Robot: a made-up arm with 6 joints.
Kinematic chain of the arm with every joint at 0, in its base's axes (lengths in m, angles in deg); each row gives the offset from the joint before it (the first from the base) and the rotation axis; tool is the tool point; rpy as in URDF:
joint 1: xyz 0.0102 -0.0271 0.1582 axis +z
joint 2: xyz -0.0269 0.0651 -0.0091 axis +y
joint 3: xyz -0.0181 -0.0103 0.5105 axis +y
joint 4: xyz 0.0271 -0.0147 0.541 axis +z
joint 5: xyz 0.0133 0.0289 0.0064 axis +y
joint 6: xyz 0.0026 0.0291 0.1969 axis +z
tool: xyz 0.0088 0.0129 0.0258 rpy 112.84 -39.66 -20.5
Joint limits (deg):
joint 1: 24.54..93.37
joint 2: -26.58..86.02
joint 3: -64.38..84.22
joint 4: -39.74..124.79
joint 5: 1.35..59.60
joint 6: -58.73..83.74
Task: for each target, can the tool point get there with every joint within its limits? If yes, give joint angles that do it. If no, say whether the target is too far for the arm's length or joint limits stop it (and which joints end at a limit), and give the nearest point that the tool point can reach.
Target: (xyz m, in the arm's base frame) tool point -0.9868 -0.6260 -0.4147
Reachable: no: joint limits stop it (at a limit: joint 2, joint 3, joint 4, joint 5) | nearest point -0.7962 -0.5115 0.4349 | short by 0.878 m
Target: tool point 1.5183 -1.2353 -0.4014
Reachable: no: too far | nearest point 0.8067 0.2782 -0.3723 | short by 1.673 m
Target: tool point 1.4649 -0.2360 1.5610
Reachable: no: too far | nearest point 0.7502 0.2831 1.0754 | short by 1.008 m
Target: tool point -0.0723 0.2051 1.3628
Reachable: yes | joints 81.79 -2.92 29.08 93.64 16.26 28.82
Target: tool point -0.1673 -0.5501 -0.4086
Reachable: no: joint limits stop it (at a limit: joint 1, joint 2, joint 3, joint 4, joint 5) | nearest point 0.3594 0.0791 -0.4725 | short by 0.823 m
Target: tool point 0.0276 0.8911 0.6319
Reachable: yes | joints 75.03 27.64 63.79 88.80 44.82 -2.90
